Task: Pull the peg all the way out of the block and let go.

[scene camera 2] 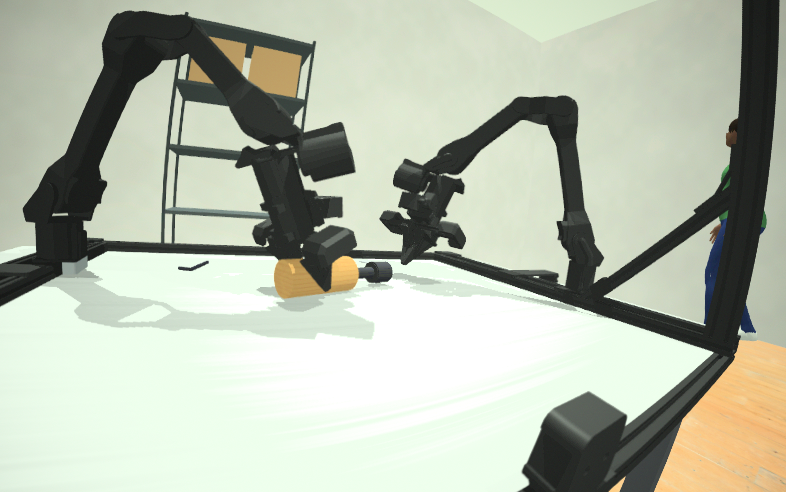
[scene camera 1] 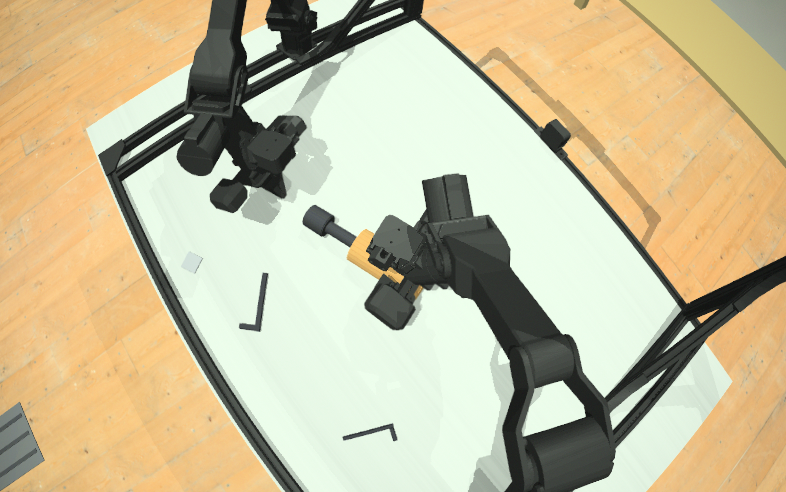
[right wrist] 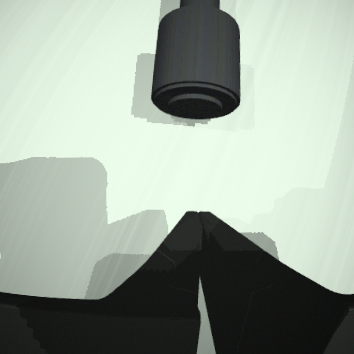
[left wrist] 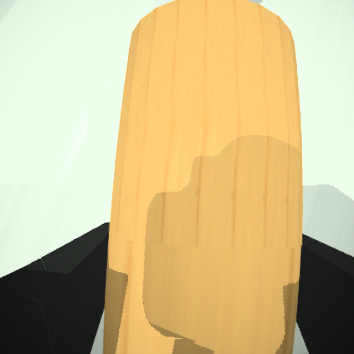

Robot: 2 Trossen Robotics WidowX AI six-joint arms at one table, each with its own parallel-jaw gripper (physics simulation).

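Places are measured from the left arm's base along level axes (x ahead, y left, z up), in metres.
Where they show: left gripper, fingertip midpoint: (scene camera 2: pixel 315 285) (scene camera 1: pixel 390 269) (left wrist: pixel 197 237); right gripper, fingertip midpoint: (scene camera 2: pixel 402 264) (scene camera 1: pixel 283 196) (right wrist: pixel 196 222); left arm's base at its link origin: (scene camera 2: pixel 61 258); right arm's base at its link origin: (scene camera 2: pixel 577 291) (scene camera 1: pixel 296 46).
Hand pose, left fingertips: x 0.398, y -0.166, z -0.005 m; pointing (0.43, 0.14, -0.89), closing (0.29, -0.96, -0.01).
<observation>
Each offset is from my left fingertips to the top centre of the thing. "pt": to the spot under its first point.
The orange wooden block {dx +0.002, dy +0.000, dz +0.043 m} (scene camera 1: pixel 362 255) (scene camera 2: pixel 290 281) (left wrist: pixel 210 125), a cylinder, lies sideways low at the table. The dark grey peg {dx +0.092, dy +0.025, dz +0.031 m} (scene camera 1: pixel 317 220) (scene camera 2: pixel 379 271) (right wrist: pixel 197 55) sticks out of its end, with the thick head and a stretch of thin shaft outside; the shaft's other end is hidden in the block. My left gripper (scene camera 1: pixel 394 277) (scene camera 2: pixel 319 275) (left wrist: pixel 197 237) is shut on the block, one finger on each side. My right gripper (scene camera 1: pixel 283 194) (scene camera 2: pixel 406 261) (right wrist: pixel 196 222) is shut and empty, fingertips together, a short way beyond the peg's head and apart from it.
Two dark L-shaped marks {pt dx +0.091, dy +0.188, dz -0.006 m} (scene camera 1: pixel 261 301) {pt dx -0.172, dy +0.191, dz -0.008 m} (scene camera 1: pixel 371 432) and a small pale square {pt dx +0.225, dy +0.244, dz -0.011 m} (scene camera 1: pixel 192 262) lie on the table. Black frame rails edge the table, with a camera box {pt dx -0.015, dy -0.401, dz +0.028 m} (scene camera 1: pixel 555 136) (scene camera 2: pixel 582 435) on one. A shelf unit (scene camera 2: pixel 278 43) stands behind.
</observation>
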